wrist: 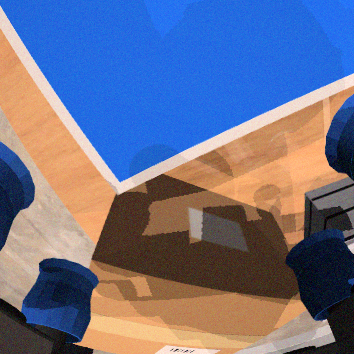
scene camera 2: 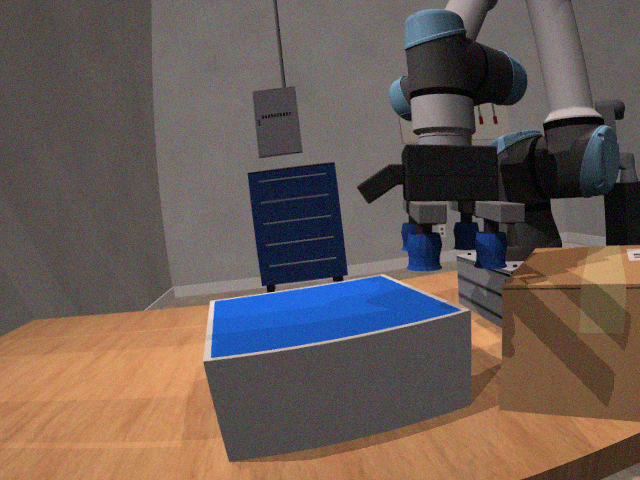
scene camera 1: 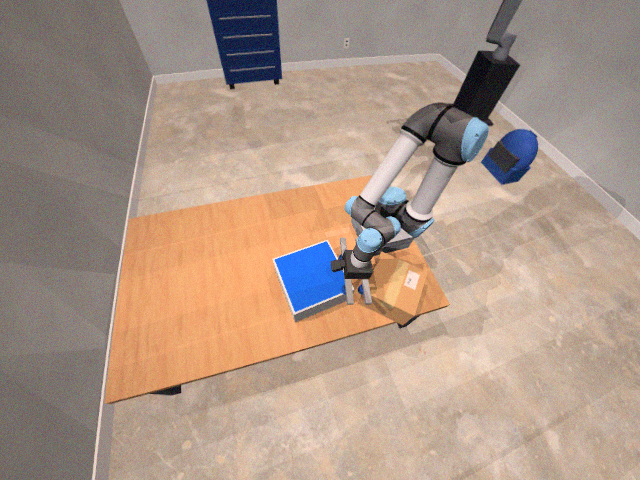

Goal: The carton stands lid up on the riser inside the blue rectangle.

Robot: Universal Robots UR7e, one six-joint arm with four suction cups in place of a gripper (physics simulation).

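Observation:
The brown carton [scene camera 1: 387, 297] [scene camera 2: 558, 335] [wrist: 215, 312] stands on the table, right of the riser, its taped and labelled top up. It is turned a little against the riser, with a narrow gap between them. The grey riser [scene camera 1: 321, 308] [scene camera 2: 341, 392] [wrist: 235, 134] bears the blue rectangle [scene camera 1: 310, 273] [scene camera 2: 320, 320] [wrist: 175, 75] on its top, with a pale rim around it. My gripper [scene camera 1: 354, 288] [scene camera 2: 448, 245] [wrist: 180, 225] points its blue cups down over the side of the riser nearest the carton and the gap. Nothing hangs on the cups. The carton's far right is cut off in scene view 2.
The wooden table [scene camera 1: 196, 299] [scene camera 2: 103, 387] [wrist: 30, 100] bears them; its front edge runs close to the carton. The grey arm base [scene camera 2: 480, 294] [wrist: 330, 205] stands behind the carton. A blue drawer cabinet [scene camera 1: 248, 41] [scene camera 2: 299, 227] stands far back.

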